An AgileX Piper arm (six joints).
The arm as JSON. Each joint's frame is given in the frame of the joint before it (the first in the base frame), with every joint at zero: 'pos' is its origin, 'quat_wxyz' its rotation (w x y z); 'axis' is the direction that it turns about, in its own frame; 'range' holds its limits. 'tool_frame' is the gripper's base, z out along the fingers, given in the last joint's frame.
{
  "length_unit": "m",
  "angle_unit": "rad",
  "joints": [
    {
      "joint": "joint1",
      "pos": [
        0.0,
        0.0,
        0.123
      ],
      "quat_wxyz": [
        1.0,
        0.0,
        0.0,
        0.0
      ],
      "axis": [
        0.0,
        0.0,
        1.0
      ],
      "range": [
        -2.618,
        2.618
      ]
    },
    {
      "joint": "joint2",
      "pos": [
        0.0,
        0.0,
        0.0
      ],
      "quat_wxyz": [
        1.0,
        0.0,
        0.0,
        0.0
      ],
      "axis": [
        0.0,
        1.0,
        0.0
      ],
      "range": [
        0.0,
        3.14
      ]
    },
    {
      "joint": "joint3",
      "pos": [
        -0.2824,
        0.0,
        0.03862
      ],
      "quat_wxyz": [
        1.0,
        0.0,
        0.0,
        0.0
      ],
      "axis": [
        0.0,
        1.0,
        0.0
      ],
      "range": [
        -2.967,
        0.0
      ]
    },
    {
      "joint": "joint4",
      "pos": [
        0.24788,
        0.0,
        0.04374
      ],
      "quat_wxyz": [
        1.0,
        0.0,
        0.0,
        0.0
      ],
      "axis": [
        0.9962,
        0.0,
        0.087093
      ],
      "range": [
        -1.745,
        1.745
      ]
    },
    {
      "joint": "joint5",
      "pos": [
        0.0,
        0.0,
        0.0
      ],
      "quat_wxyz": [
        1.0,
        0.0,
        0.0,
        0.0
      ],
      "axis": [
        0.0,
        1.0,
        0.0
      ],
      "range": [
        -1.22,
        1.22
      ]
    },
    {
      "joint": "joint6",
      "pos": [
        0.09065,
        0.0,
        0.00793
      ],
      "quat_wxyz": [
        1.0,
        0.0,
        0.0,
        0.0
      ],
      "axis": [
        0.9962,
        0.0,
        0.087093
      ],
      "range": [
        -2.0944,
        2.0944
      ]
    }
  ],
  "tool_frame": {
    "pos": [
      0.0,
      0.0,
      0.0
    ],
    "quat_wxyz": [
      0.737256,
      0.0,
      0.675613,
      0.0
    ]
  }
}
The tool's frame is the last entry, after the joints.
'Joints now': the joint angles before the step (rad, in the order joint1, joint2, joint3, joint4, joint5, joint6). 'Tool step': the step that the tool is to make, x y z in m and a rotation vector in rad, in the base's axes. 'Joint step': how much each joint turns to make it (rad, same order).
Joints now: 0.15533, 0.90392, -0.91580, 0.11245, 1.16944, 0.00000
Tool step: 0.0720, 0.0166, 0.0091, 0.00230, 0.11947, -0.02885
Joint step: 0.02522, 0.30440, -0.23018, -0.00520, 0.03690, 0.06434
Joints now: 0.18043, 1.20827, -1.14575, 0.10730, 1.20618, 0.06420
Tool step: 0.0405, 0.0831, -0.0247, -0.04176, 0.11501, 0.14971
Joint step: 0.27731, 0.26551, -0.15363, -0.04840, -0.00005, 0.13666
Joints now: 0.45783, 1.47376, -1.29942, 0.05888, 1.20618, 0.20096
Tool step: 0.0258, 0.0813, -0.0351, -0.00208, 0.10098, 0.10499
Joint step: 0.16651, 0.26239, -0.17910, 0.03685, 0.00014, 0.05841
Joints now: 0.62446, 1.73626, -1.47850, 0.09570, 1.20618, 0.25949
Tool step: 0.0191, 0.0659, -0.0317, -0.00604, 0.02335, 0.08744
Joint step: 0.10186, 0.22815, -0.20729, 0.00756, -0.00010, 0.01333
